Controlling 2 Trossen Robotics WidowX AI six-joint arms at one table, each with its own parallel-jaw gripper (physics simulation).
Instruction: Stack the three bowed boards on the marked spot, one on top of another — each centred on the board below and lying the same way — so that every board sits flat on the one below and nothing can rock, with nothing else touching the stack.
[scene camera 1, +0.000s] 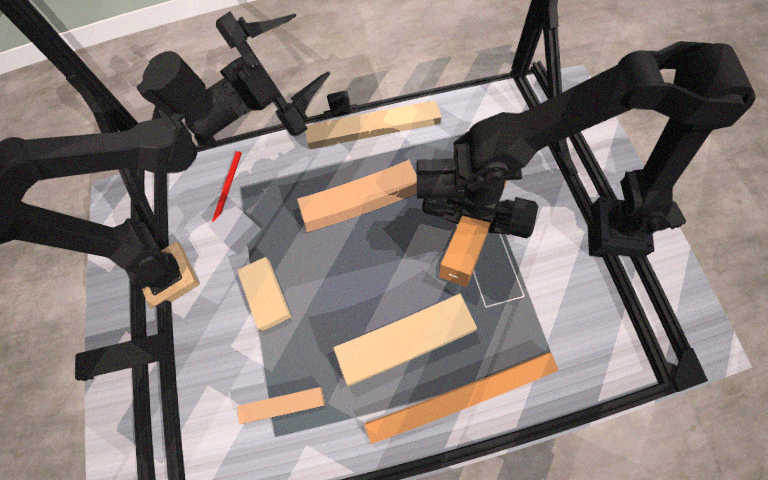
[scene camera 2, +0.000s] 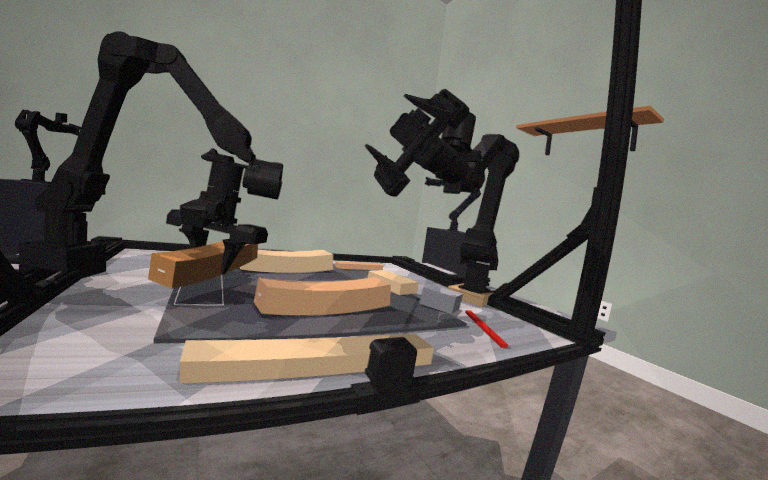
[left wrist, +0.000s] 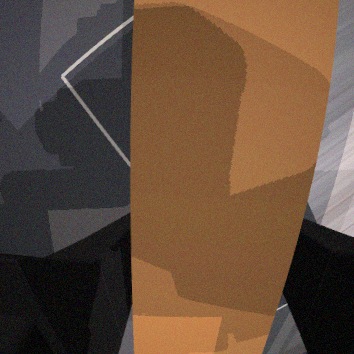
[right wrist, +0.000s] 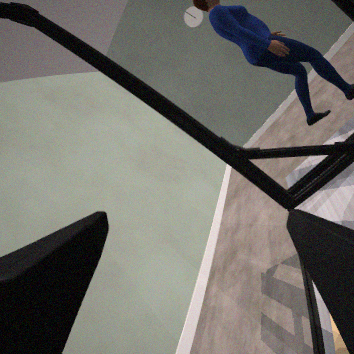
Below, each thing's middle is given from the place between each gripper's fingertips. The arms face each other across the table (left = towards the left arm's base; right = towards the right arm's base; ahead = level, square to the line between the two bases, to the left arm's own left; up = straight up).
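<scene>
From my right hand: grey block (scene camera 1: 232, 226), 300 mm below, 140 mm ahead, 220 mm to the right; orange board (scene camera 2: 173, 269), 260 mm below, 190 mm ahead, 250 mm to the left; pale board (scene camera 1: 366, 356), 290 mm below, 390 mm ahead, 90 mm to the left; orange plank (scene camera 1: 471, 394), 310 mm below, 490 mm ahead, 180 mm to the left.
From my left hand: orange board, 3 cm above; grey block, 1 cm below, 5 cm behind, 47 cm to the right; pale board, 1 cm below, 20 cm ahead, 15 cm to the right; orange plank, 2 cm below, 30 cm ahead, 7 cm to the right.
</scene>
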